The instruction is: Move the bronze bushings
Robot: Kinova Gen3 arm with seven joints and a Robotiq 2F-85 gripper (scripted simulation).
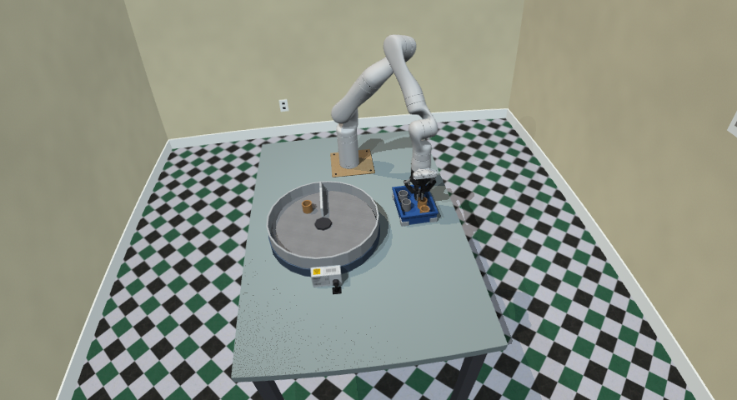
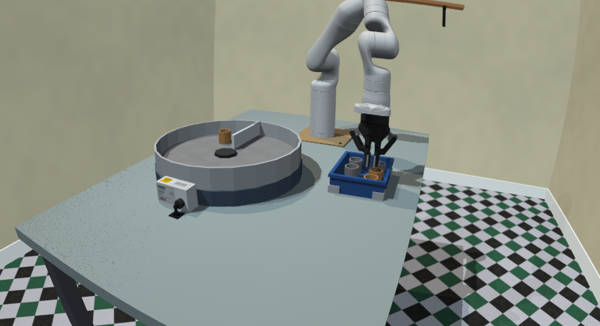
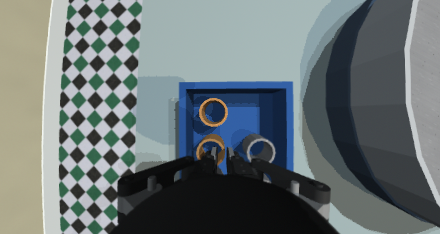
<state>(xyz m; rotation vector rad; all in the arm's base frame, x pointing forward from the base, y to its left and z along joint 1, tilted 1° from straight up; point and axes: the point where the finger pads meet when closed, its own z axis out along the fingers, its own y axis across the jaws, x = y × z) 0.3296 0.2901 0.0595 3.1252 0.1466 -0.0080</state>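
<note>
My gripper is now 20 mm to the left of the blue crate and 40 mm above it. Round my hand: turntable disc 130 mm ahead, 380 mm to the right, 10 mm below.
</note>
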